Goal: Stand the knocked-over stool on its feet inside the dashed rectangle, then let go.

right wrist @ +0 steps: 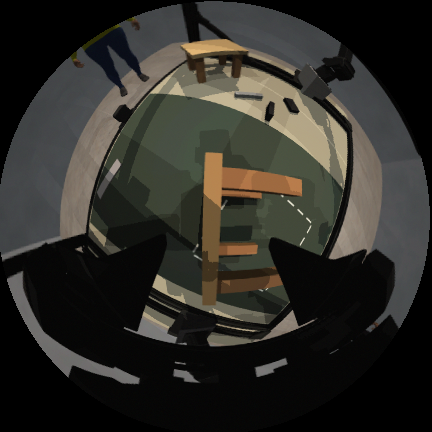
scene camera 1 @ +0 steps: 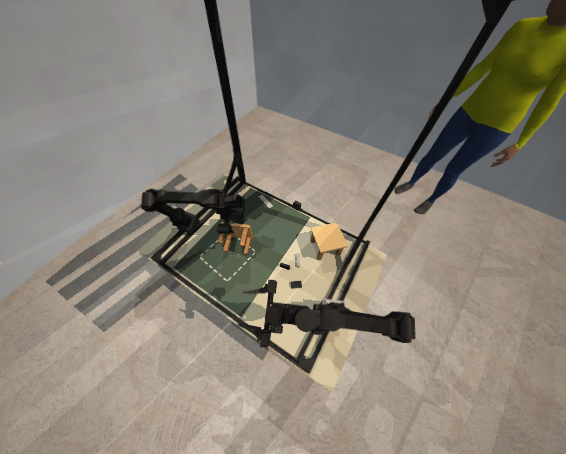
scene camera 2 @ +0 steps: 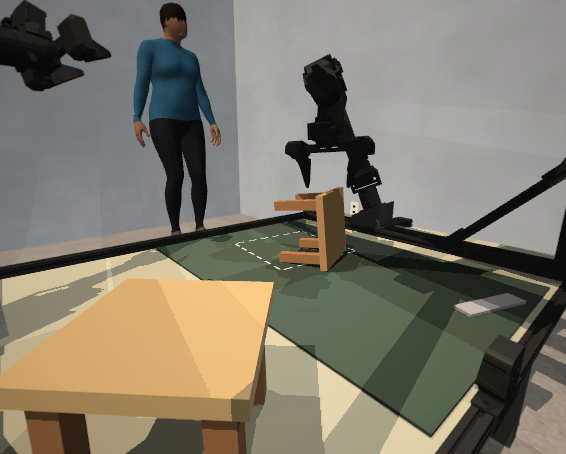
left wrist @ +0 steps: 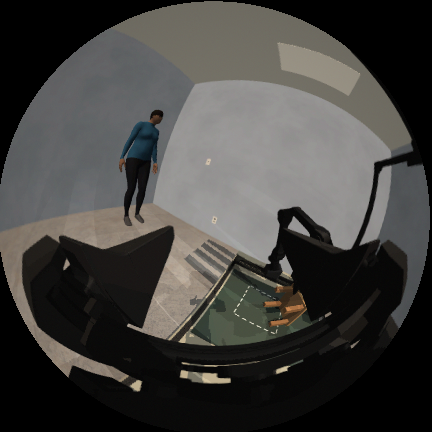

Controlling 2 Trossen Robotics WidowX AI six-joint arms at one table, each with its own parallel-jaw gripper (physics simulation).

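Frame: origin at the left arm's base, x ahead, y left, z up, level; centimetres.
Seen in the pictures: left gripper, between the fingertips: (scene camera 1: 240,308) (scene camera 2: 96,64) (left wrist: 229,232); right gripper, between the fingertips: (right wrist: 219,241) (scene camera 1: 235,225) (scene camera 2: 327,187) (left wrist: 300,293); right arm's base, origin of its link: (right wrist: 194,335) (scene camera 1: 186,220) (scene camera 2: 372,207) (left wrist: 273,267).
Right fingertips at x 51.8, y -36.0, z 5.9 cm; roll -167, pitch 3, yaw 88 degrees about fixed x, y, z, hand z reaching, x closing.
Offsets run from my right fingertips to a thing's top centre.
The knocked-over stool @[dx +0.3, dy +3.4, dz -0.7 cm] (scene camera 1: 239,230) (scene camera 2: 332,230) (left wrist: 295,309) (right wrist: 212,200) has a light wooden seat and orange-brown legs. Its seat stands on edge on the green mat, and the legs point sideways over the dashed rectangle (scene camera 1: 214,269) (scene camera 2: 259,256) (left wrist: 234,312) (right wrist: 311,224). The seat is at the rectangle's edge. My right gripper (scene camera 1: 231,220) (scene camera 2: 328,183) (right wrist: 219,241) is open and empty above the stool, with the seat's upper edge lying between the fingers' lines in the right wrist view. My left gripper (scene camera 1: 245,310) (scene camera 2: 96,65) (left wrist: 229,232) is open and empty, high up and apart from the stool.
A second stool @[dx -49.8, dy -1.9, dz -4.5 cm] (scene camera 1: 329,237) (scene camera 2: 150,340) (right wrist: 215,48) stands upright on the pale tabletop. Two small black blocks @[dx -28.1, dy +13.2, dz -13.5 cm] (scene camera 1: 284,266) @[dx -34.9, dy +22.2, dz -15.3 cm] (scene camera 1: 296,284) and a grey bar @[dx -34.6, dy +8.5, dz -15.3 cm] (scene camera 1: 297,260) (right wrist: 248,95) lie near it. A pale flat bar @[dx -10.6, dy -31.0, dz -15.7 cm] (scene camera 1: 265,201) (scene camera 2: 490,304) lies on the mat.
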